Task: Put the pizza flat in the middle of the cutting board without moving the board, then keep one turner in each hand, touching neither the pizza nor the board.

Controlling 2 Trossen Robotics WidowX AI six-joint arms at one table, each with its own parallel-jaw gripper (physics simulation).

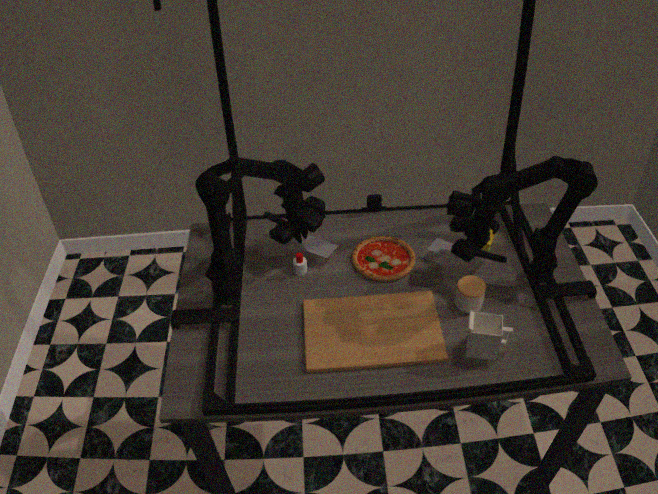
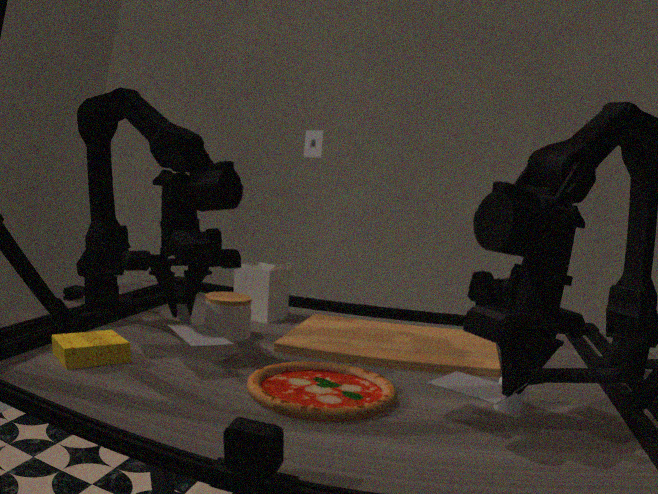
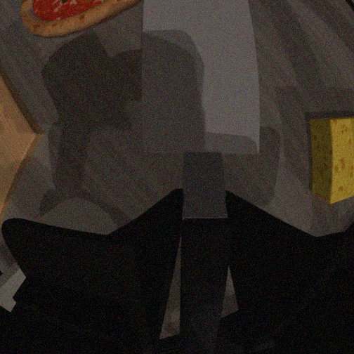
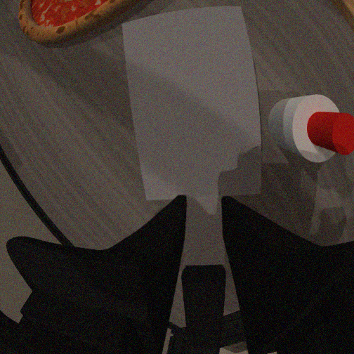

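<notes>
The pizza lies flat on the table, apart from the wooden cutting board. My left gripper is shut on one turner, near where blade and handle meet. My right gripper is shut on the neck of the other turner. Both blades are low at the table, on opposite sides of the pizza and apart from it. Whether they touch the table is unclear.
A white bottle with a red cap stands near the right turner. A jar with a wooden lid and a pale box-like container stand beside the board. A yellow sponge lies near the left turner.
</notes>
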